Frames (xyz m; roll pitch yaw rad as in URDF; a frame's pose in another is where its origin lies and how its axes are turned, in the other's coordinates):
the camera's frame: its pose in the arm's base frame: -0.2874 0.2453 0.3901 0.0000 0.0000 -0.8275
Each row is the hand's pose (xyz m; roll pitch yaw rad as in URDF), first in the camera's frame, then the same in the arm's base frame.
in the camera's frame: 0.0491 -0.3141 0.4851 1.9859 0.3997 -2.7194
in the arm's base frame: -0.4854 -0.0034 0.8752 1.9859 0.3997 2.7363
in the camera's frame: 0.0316 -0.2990 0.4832 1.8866 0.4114 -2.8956
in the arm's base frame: -0.4862 0.0197 0.8733 1.8866 0.4114 2.5601
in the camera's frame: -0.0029 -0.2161 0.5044 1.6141 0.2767 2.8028
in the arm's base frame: -0.4485 0.1012 0.8945 1.6141 0.2767 1.9753
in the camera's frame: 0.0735 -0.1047 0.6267 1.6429 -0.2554 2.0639
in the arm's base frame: -0.3147 0.1203 1.0168 1.6429 -0.2554 1.2364
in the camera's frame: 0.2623 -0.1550 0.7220 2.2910 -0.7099 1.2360
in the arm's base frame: -0.2240 -0.0527 1.1121 2.2910 -0.7099 0.4085
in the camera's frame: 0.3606 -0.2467 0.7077 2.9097 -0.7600 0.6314
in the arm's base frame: -0.2250 -0.1871 1.0978 2.9097 -0.7600 -0.1961
